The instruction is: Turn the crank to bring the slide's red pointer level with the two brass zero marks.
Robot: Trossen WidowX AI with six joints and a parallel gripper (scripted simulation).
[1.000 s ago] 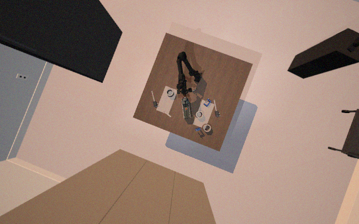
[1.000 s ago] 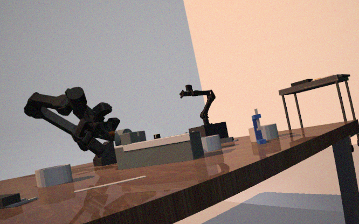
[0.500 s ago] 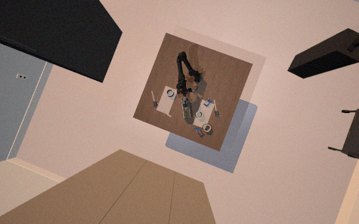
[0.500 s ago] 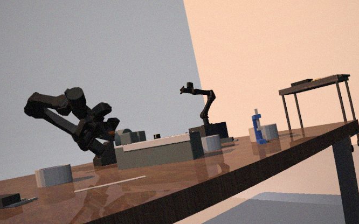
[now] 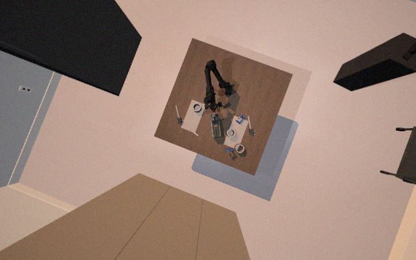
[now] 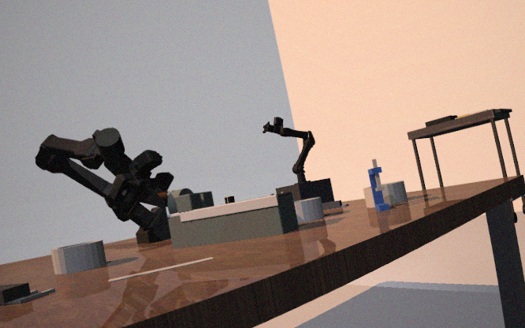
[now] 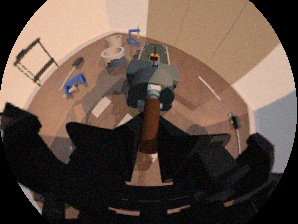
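The red pointer lies 13 cm ahead of my gripper tip, 10 cm to the left of it and 1 cm below it. Round my gripper tip: crank handle: 3 cm above, 1 cm to the right, 1 cm behind; then thin white rod: 31 cm ahead, 12 cm to the right, 9 cm below.
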